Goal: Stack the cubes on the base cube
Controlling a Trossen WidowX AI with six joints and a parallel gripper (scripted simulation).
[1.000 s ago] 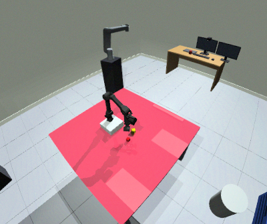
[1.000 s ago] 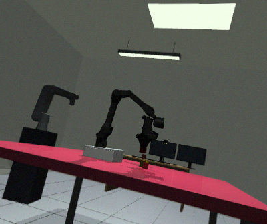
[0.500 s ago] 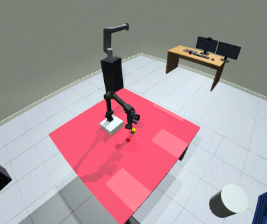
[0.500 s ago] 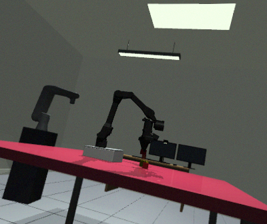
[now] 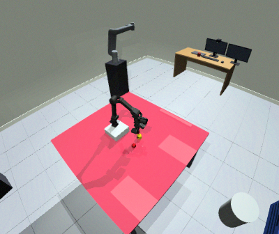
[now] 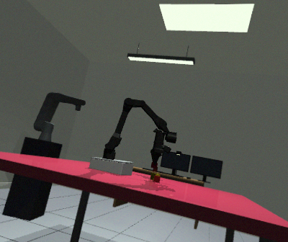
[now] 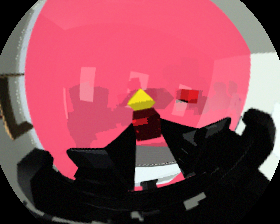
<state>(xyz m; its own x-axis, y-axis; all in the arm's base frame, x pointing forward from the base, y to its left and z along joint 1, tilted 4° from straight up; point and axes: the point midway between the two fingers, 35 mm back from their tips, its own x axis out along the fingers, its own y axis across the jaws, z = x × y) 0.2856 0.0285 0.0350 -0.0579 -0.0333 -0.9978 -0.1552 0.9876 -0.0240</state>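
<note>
My gripper tip is 2 cm short of the yellow cube and 7 cm above it. The rest, counted from my gripper tip: red cube: right at my gripper tip.
</note>
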